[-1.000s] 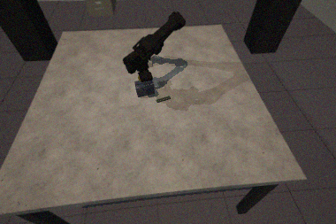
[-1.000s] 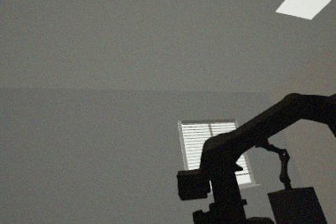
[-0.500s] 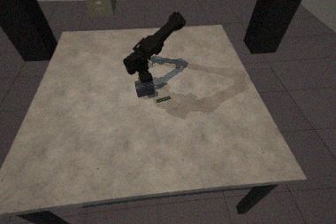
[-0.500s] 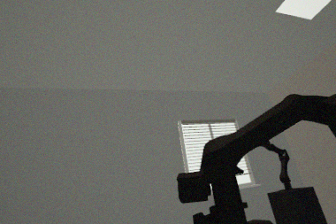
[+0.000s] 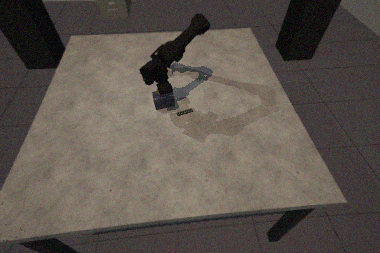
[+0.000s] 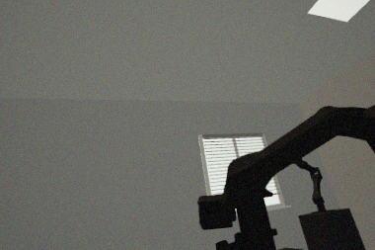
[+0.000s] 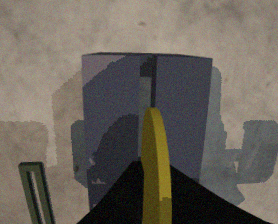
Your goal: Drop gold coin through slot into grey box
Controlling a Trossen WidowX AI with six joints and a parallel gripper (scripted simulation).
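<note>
Now: the gold coin right at my gripper tip.
</note>
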